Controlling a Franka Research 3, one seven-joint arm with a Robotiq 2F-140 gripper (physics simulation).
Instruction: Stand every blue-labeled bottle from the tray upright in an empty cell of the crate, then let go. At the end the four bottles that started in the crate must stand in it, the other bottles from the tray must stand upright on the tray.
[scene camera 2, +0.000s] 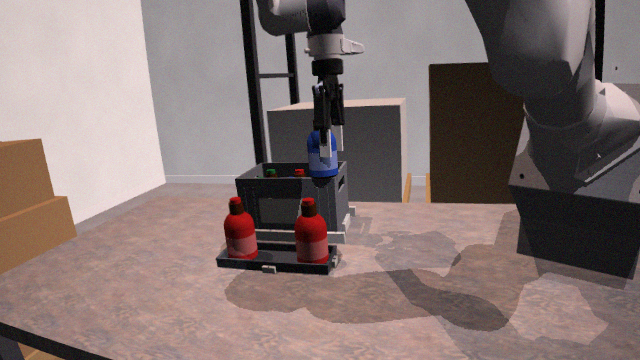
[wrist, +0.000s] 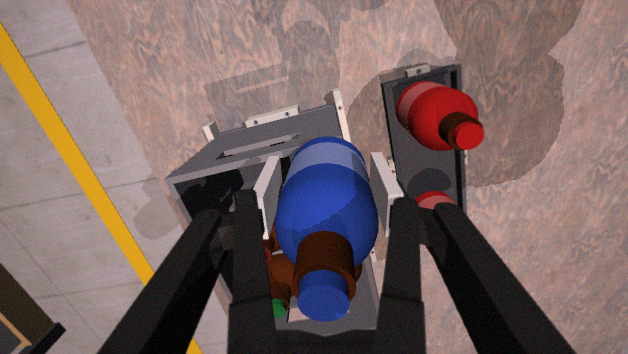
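Observation:
My gripper (scene camera 2: 332, 145) (wrist: 325, 170) is shut on a blue bottle (scene camera 2: 323, 160) (wrist: 325, 205) with a blue cap. The bottle is upright, its base at about rim height over the right end of the dark grey crate (scene camera 2: 245, 200) (wrist: 280, 125) in the scene view. Inside the crate, a green cap (scene camera 2: 271, 171) (wrist: 278, 308) and a red cap (scene camera 2: 299, 172) show; much of the inside is hidden by the wall, the bottle and the fingers. Two red bottles (scene camera 2: 241, 237) (scene camera 2: 311, 240) stand upright on the dark tray (scene camera 2: 280, 266) (wrist: 425, 162).
The tray stands alongside the crate on the table (scene camera 2: 165, 280) (wrist: 540, 240). White brackets (scene camera 2: 300, 236) (wrist: 272, 116) sit along the crate's foot. Brown boxes (scene camera 2: 30, 205) are at the left, and a large grey box (scene camera 2: 372, 150) stands behind the crate.

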